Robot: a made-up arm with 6 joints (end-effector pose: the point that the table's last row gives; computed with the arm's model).
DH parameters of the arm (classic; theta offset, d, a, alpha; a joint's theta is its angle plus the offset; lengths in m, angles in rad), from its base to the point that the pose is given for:
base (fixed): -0.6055 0 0.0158 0
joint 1: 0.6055 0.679 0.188 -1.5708
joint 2: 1.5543 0 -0.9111 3.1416
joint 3: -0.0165 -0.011 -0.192 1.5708
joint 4: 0 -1.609 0.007 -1.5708
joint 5: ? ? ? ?
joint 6: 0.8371 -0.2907 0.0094 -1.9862
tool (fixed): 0.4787 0.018 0 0
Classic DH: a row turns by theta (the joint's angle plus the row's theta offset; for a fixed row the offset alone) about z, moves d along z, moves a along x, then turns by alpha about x.
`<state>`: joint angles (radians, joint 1 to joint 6).
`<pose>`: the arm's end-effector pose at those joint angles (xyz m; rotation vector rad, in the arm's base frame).
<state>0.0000 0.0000 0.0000 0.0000 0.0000 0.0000</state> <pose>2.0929 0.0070 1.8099 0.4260 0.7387 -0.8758</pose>
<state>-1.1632 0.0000 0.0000 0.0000 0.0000 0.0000</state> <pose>0.8522 -1.9122 1.8099 0.8808 0.4431 -1.9544</pose>
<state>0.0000 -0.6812 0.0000 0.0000 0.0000 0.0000</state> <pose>0.9585 0.0070 2.7489 0.6772 0.1107 -0.6666</pose>
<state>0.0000 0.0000 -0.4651 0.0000 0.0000 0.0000</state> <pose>1.9890 0.0070 0.9312 0.2209 1.1644 -0.9873</pose>
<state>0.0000 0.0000 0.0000 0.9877 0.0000 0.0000</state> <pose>2.0929 0.0281 1.7932 -0.4524 0.2355 -1.1225</pose>
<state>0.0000 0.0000 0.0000 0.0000 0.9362 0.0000</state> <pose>1.9435 0.0070 2.0356 0.7565 -0.1248 -0.5751</pose>
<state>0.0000 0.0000 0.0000 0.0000 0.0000 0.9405</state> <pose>2.0929 0.0192 1.8220 -0.4105 0.2615 -1.1147</pose>
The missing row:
joint 5: 0 -0.023 -0.029 1.5708
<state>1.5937 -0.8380 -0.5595 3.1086 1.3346 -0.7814</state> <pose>-0.0271 1.1123 1.6414 -1.4803 -1.3963 0.8921</pose>
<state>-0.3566 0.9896 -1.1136 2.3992 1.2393 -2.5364</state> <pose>0.1207 0.1370 -0.2480 -0.0571 -2.4813 -0.2485</pose>
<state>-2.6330 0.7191 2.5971 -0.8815 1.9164 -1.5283</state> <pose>-0.0478 0.1708 2.6880 -1.0565 -0.3626 0.4065</pose>
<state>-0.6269 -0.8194 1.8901 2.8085 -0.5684 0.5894</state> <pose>-1.8980 1.3230 1.7959 -0.7077 0.2934 1.6004</pose>
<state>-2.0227 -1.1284 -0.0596 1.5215 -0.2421 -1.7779</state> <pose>-0.0928 -0.0975 2.8023 0.6225 -1.3172 -2.1990</pose>
